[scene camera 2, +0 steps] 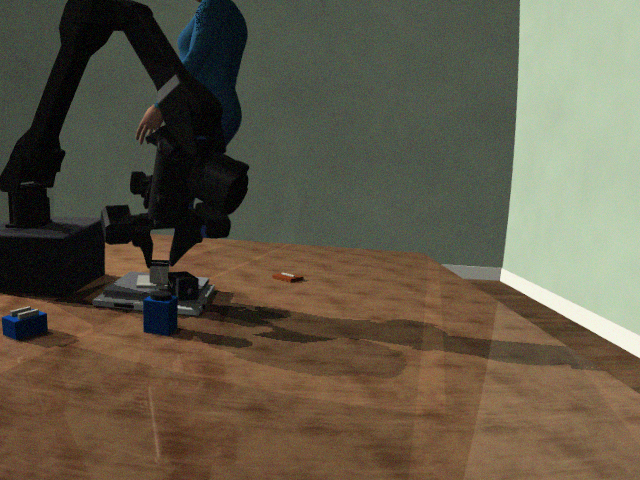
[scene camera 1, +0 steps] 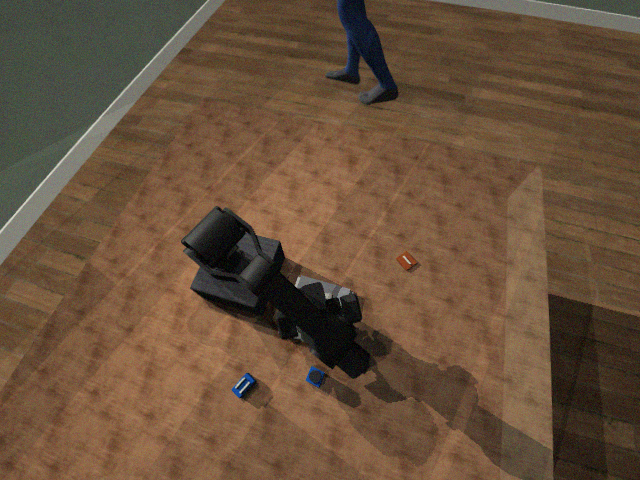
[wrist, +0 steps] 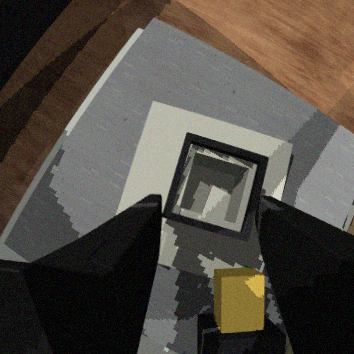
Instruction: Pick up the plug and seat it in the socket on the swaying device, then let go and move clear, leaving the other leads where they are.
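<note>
A grey plate (scene camera 1: 309, 282) (scene camera 2: 117, 298) (wrist: 105, 140) lies on the wooden floor beside the arm's base (scene camera 2: 46, 255). On it stands the plug (scene camera 2: 159, 271) (wrist: 214, 182), a light grey upright block with a black-rimmed square top. My gripper (scene camera 2: 159, 264) (wrist: 209, 207) reaches straight down and is shut on the plug, one finger against each side. The plug still rests on the plate. A dark block with a yellow top (scene camera 2: 184, 284) (wrist: 239, 298) stands on the plate right beside it. In scene camera 1 the arm hides the gripper and the plug.
A blue block with a round dark top (scene camera 1: 315, 375) (scene camera 2: 160, 314) stands just in front of the plate. A blue lead with white bars (scene camera 1: 243, 385) (scene camera 2: 23, 324) lies to the left. An orange lead (scene camera 1: 407, 260) (scene camera 2: 288, 277) lies farther off. A person (scene camera 1: 367, 46) (scene camera 2: 216, 67) stands behind the arm.
</note>
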